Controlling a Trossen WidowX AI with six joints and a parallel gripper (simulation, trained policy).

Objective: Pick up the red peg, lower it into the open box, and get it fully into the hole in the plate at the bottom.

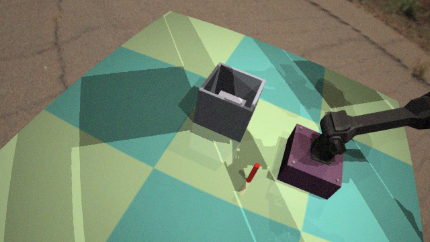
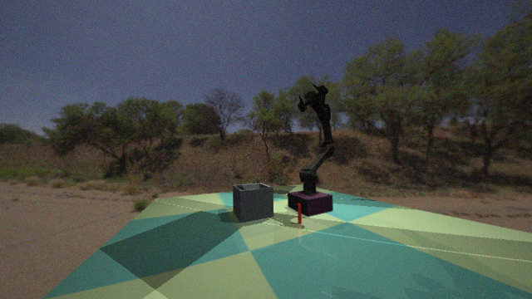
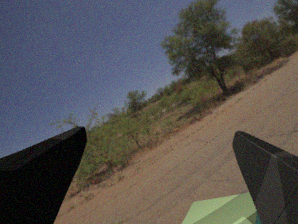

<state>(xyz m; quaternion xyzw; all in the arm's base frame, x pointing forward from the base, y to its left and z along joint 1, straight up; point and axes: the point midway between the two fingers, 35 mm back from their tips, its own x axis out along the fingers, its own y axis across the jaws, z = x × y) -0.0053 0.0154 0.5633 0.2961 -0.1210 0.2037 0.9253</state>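
The red peg is 15 cm ahead of my gripper tip, 9 cm to the left of it and 62 cm below it. From my gripper tip the other things lie so: plate (28 cm ahead, 12 cm to the right, 61 cm below).
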